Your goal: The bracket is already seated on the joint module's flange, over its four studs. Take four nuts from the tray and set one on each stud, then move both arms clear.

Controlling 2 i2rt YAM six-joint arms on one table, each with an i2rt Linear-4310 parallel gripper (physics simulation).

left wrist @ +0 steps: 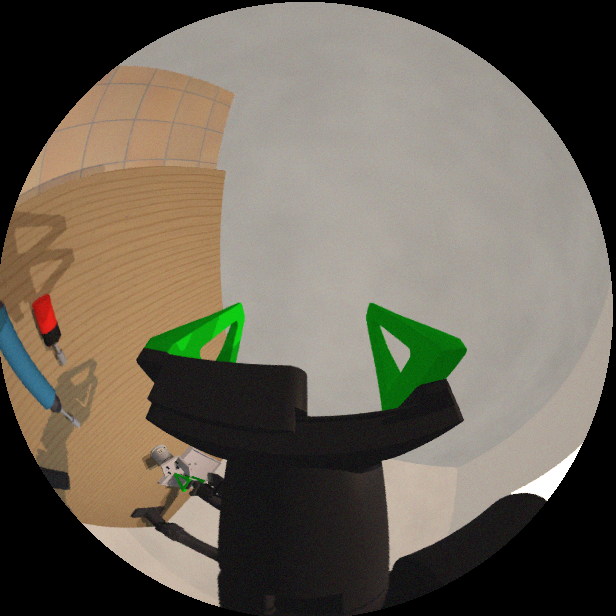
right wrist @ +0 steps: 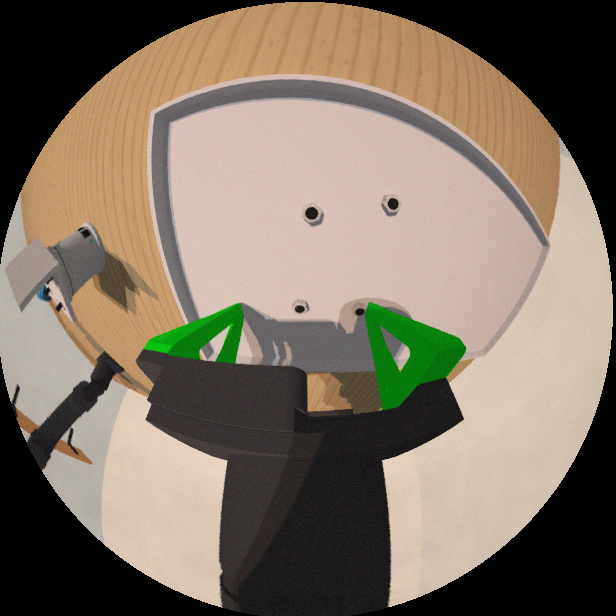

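Note:
In the right wrist view a pale tray (right wrist: 344, 229) with a grey rim lies on the wooden table. Several small nuts lie in it: two in the middle (right wrist: 312, 213) (right wrist: 391, 203) and two near my fingers (right wrist: 299, 306) (right wrist: 359, 310). My right gripper (right wrist: 304, 344) is open and empty, just above the tray's near edge; one nut lies close to its right fingertip. The joint module with the grey bracket (right wrist: 54, 267) stands at the far left. My left gripper (left wrist: 304, 344) is open and empty, off the table's edge. The module and bracket also show small in the left wrist view (left wrist: 181, 462).
In the left wrist view a red-handled tool (left wrist: 47, 321) and a blue-handled tool (left wrist: 28, 367) lie on the wooden table at the left. The other arm's dark links (right wrist: 68, 407) show at the lower left of the right wrist view. A tiled surface (left wrist: 143, 123) lies beyond the table.

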